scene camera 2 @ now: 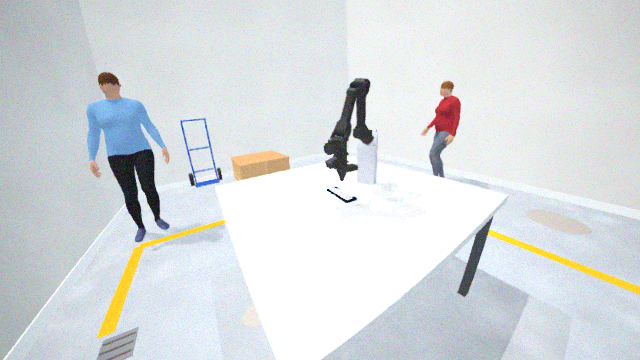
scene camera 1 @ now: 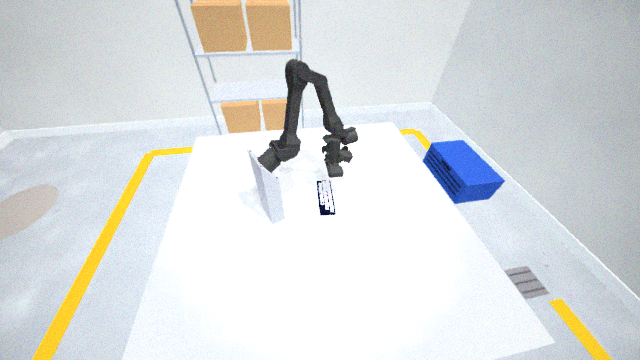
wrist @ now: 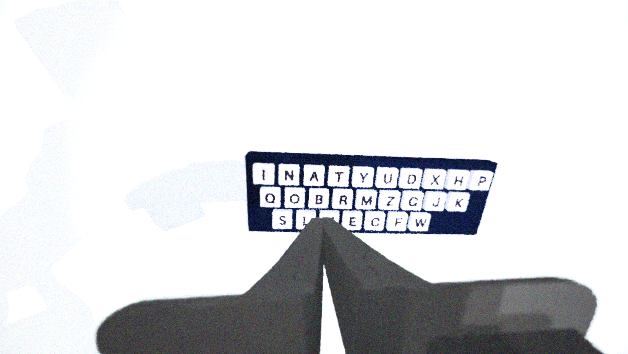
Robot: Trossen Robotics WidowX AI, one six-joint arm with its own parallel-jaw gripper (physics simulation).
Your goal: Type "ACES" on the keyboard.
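Places are measured from the arm's base along level axes (x ahead, y left, z up), in centimetres.
Where they show: gripper, between the fingertips: [scene camera 2: 341,180] [wrist: 320,226]; arm's base, origin of its link: [scene camera 2: 367,138] [scene camera 1: 264,165].
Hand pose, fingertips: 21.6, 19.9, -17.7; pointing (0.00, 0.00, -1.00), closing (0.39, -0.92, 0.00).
Each offset is from my fingertips to the top centre of the thing, as dx, dy, dz. Level surfaces: height alone.
The dark blue keyboard @(-0.8, -5.7, -8.8) [scene camera 1: 326,198] [scene camera 2: 342,194] [wrist: 452,223] lies flat on the white table @(dz -10.5) [scene camera 1: 310,290] [scene camera 2: 310,260], with white letter keys in three rows. In the wrist view the A key @(-0.5, -0.4, -8.8) [wrist: 314,176] is in the far row. The S key @(-5.1, +0.7, -8.8) [wrist: 282,220], E key @(-3.1, -4.9, -8.8) [wrist: 352,220] and C key @(-2.5, -6.8, -8.8) [wrist: 375,220] are in the near row. My gripper [scene camera 1: 335,174] [scene camera 2: 342,178] [wrist: 320,226] is shut and empty, pointing down above the keyboard. In the wrist view its tips cover most of the key between L and E, and part of L. Contact with a key cannot be made out.
A white upright panel [scene camera 1: 268,192] [scene camera 2: 367,162] stands on the table beside the arm's base. A blue box [scene camera 1: 462,170] is on the floor. Beyond the table are a shelf rack [scene camera 1: 250,53], a blue hand truck [scene camera 2: 199,148], cardboard boxes [scene camera 2: 261,165] and two people [scene camera 2: 122,125] [scene camera 2: 446,117].
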